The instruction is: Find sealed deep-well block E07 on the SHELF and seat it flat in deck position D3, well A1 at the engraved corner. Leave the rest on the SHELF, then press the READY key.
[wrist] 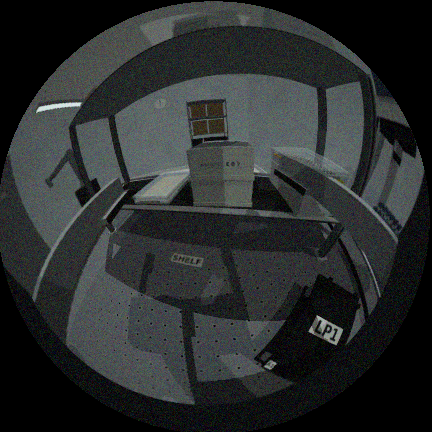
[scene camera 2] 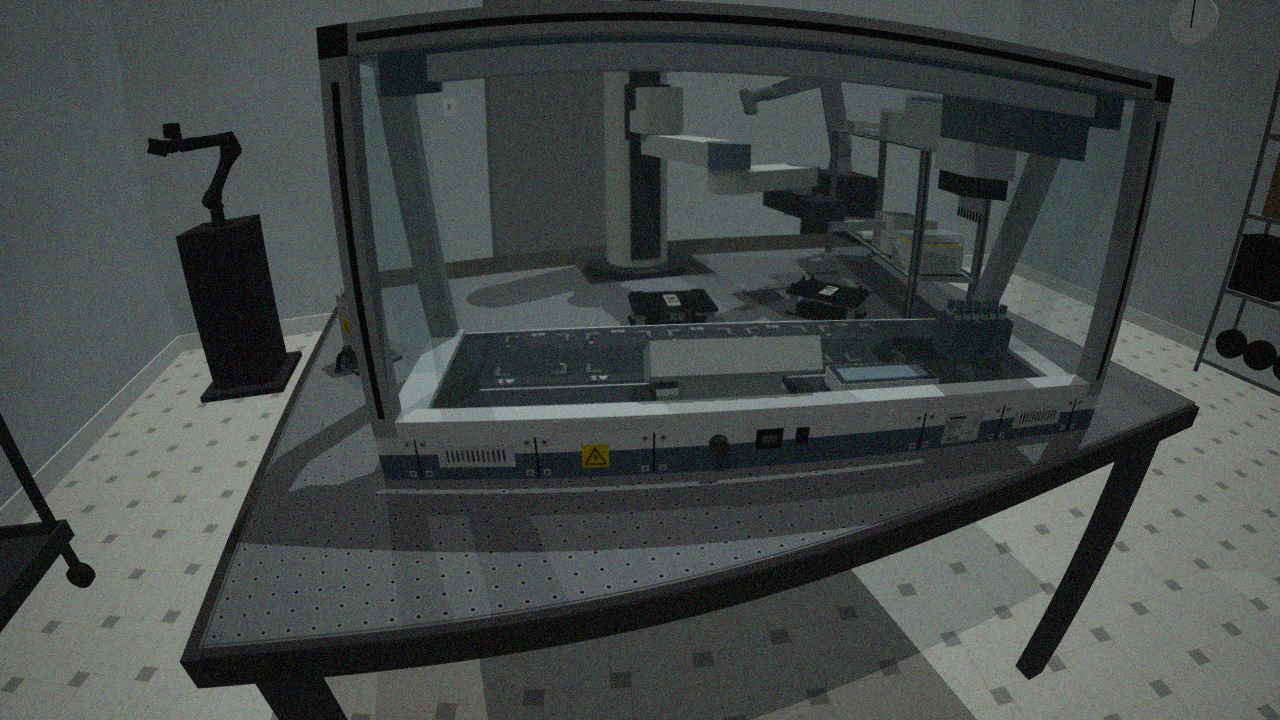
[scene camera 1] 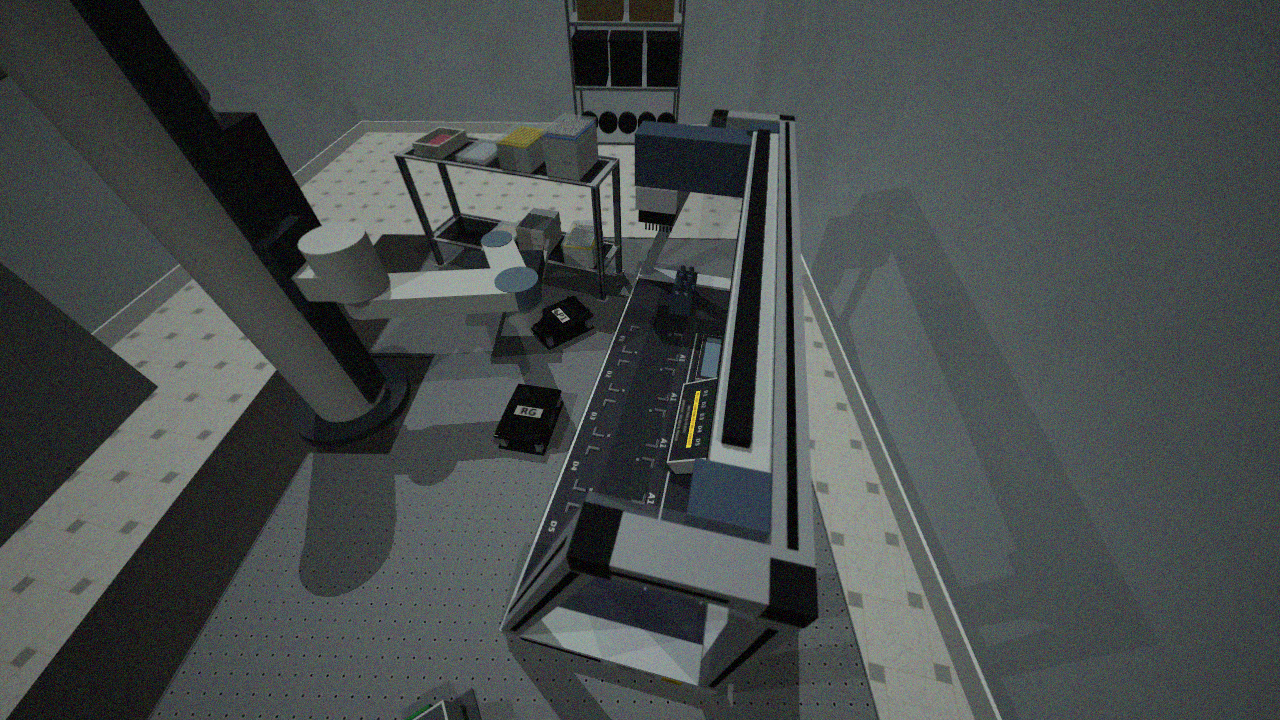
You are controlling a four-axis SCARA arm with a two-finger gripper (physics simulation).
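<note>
Block E07 (wrist: 222,164) is a pale box with its label facing the wrist camera; a seam runs across the pale stack below the label. It stands upright on the lower board of the SHELF (wrist: 225,212) (scene camera 1: 599,246). My gripper (wrist: 200,167) is open and empty, its fingers wide apart in front of the board, left and right of the block and not touching it. In scene camera 1 the gripper is hidden by the arm's end. Deck position D3 (scene camera 1: 624,420) shows bare corner marks. I cannot make out the READY key.
On the lower board, a flat white plate (wrist: 162,187) lies left of E07 and a clear-topped box (wrist: 310,175) stands right. SHELF posts flank them; boxes stand on top. Black LP1 (scene camera 1: 562,320) (wrist: 315,330) and RG (scene camera 1: 529,418) nests stand near the framed deck. A tube rack (scene camera 2: 975,331) stands on the deck.
</note>
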